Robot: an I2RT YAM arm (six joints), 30 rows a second.
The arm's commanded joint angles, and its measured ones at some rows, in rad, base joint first. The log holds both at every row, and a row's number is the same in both.
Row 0, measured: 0.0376 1.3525 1.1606 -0.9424 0.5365 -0.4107
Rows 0 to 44, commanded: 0.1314 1.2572 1.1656 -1.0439 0.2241 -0.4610; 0.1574 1.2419 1.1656 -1.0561 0.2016 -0.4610; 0.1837 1.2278 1.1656 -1.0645 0.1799 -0.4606; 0.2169 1.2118 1.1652 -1.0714 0.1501 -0.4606; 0.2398 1.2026 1.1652 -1.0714 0.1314 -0.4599; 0.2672 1.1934 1.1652 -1.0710 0.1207 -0.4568; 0.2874 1.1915 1.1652 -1.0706 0.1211 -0.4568; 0.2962 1.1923 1.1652 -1.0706 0.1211 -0.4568; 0.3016 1.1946 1.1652 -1.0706 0.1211 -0.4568; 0.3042 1.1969 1.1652 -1.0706 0.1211 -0.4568; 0.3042 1.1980 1.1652 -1.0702 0.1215 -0.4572; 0.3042 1.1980 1.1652 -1.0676 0.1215 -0.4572; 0.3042 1.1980 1.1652 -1.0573 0.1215 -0.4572; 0.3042 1.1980 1.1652 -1.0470 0.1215 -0.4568; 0.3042 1.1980 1.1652 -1.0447 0.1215 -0.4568; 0.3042 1.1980 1.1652 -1.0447 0.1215 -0.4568; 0.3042 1.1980 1.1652 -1.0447 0.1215 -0.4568; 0.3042 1.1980 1.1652 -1.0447 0.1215 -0.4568; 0.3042 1.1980 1.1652 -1.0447 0.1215 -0.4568; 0.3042 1.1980 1.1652 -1.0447 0.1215 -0.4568; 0.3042 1.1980 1.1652 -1.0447 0.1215 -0.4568; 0.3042 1.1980 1.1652 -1.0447 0.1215 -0.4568; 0.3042 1.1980 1.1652 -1.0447 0.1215 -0.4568; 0.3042 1.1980 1.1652 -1.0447 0.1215 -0.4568; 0.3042 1.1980 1.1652 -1.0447 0.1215 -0.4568; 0.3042 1.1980 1.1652 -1.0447 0.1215 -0.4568; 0.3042 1.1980 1.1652 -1.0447 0.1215 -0.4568; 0.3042 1.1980 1.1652 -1.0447 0.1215 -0.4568; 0.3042 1.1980 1.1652 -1.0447 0.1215 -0.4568; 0.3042 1.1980 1.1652 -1.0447 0.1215 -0.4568; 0.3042 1.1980 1.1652 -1.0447 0.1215 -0.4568; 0.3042 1.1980 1.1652 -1.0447 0.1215 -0.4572; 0.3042 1.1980 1.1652 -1.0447 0.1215 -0.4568; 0.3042 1.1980 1.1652 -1.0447 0.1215 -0.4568; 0.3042 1.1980 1.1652 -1.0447 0.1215 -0.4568; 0.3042 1.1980 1.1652 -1.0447 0.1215 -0.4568; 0.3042 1.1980 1.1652 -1.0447 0.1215 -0.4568; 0.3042 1.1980 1.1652 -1.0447 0.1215 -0.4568; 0.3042 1.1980 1.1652 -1.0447 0.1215 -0.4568; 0.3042 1.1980 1.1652 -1.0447 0.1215 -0.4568; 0.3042 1.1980 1.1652 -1.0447 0.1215 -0.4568; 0.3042 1.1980 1.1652 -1.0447 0.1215 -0.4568; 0.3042 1.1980 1.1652 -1.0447 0.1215 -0.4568; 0.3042 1.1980 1.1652 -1.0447 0.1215 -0.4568; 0.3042 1.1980 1.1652 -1.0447 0.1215 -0.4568
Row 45, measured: 0.2977 1.2007 1.1603 -1.0473 0.1280 -0.4515
